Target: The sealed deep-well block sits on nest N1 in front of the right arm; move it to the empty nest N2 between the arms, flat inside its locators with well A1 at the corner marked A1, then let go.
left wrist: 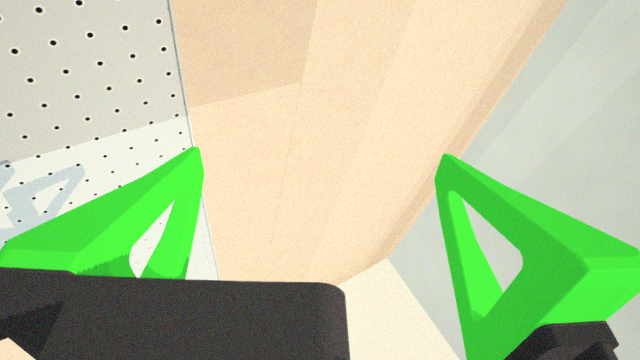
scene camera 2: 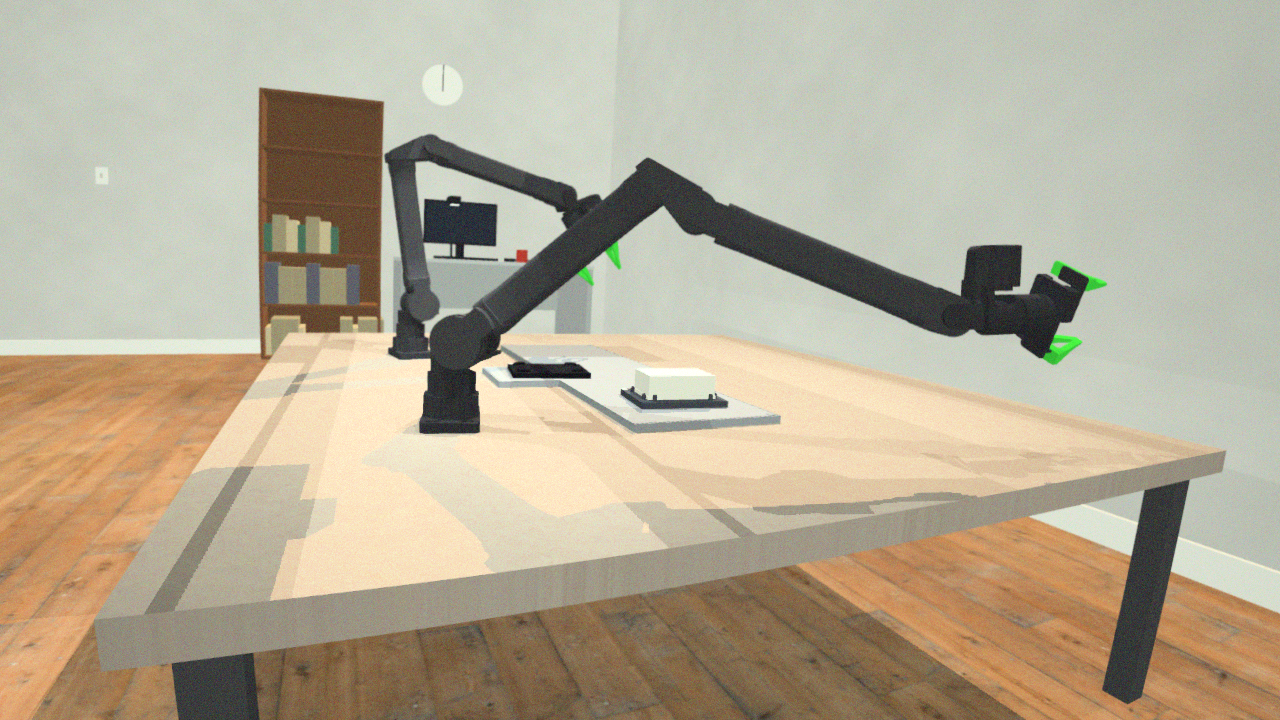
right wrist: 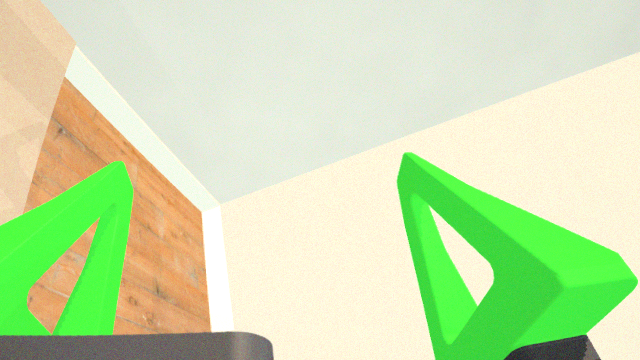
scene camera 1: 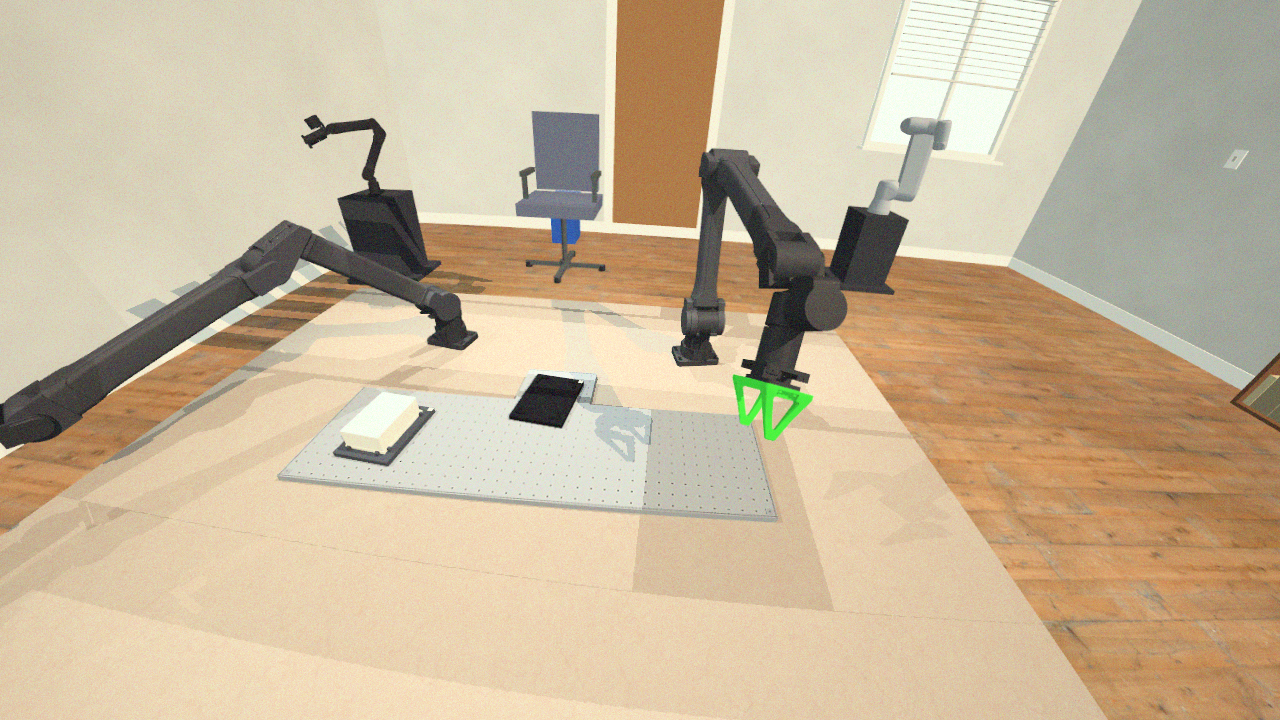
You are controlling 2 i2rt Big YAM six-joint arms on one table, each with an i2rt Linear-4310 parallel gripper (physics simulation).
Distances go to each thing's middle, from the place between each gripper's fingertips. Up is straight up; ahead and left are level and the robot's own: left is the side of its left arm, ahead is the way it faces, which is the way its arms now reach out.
Labels:
My left gripper is now 280 mm past the black nest [scene camera 1: 548,400], 390 mm to the left of it and 200 mm above it. Round my left hand: white block [scene camera 1: 379,425] 130 mm behind, 690 mm to the right, 170 mm below.
Now: right hand 47 cm past the white block, 45 cm to the right of it and 18 cm above it. The rest, counted from my right hand: black nest 76 cm to the left, 61 cm behind, 21 cm below.

